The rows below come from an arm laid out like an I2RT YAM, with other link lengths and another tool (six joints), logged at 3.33 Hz.
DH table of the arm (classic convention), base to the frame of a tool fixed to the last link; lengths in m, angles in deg. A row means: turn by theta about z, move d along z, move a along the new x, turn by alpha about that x. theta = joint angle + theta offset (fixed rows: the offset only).
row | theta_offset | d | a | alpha
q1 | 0 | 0.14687 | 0.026 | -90
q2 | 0 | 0 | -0.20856 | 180
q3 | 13.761 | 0 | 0.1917 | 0
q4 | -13.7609 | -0.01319 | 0.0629 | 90
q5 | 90 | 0.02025 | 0 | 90
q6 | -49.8 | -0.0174 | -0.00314 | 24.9
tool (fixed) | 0 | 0.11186 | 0 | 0
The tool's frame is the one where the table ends.
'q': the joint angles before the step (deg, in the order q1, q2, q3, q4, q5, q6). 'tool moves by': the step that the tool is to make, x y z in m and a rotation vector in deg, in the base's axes. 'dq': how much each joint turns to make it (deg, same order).
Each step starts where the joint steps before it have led.
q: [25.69, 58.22, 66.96, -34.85, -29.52, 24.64]
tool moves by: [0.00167, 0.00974, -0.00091, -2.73, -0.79, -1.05]
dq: [3.54, 1.96, 1.85, -0.68, 5.35, -0.50]
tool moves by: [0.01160, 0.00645, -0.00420, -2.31, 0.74, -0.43]
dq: [0.16, 3.94, 2.33, -0.68, 1.29, -1.29]
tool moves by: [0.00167, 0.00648, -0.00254, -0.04, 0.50, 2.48]
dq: [0.50, 1.90, 0.49, 0.60, -1.82, -0.87]
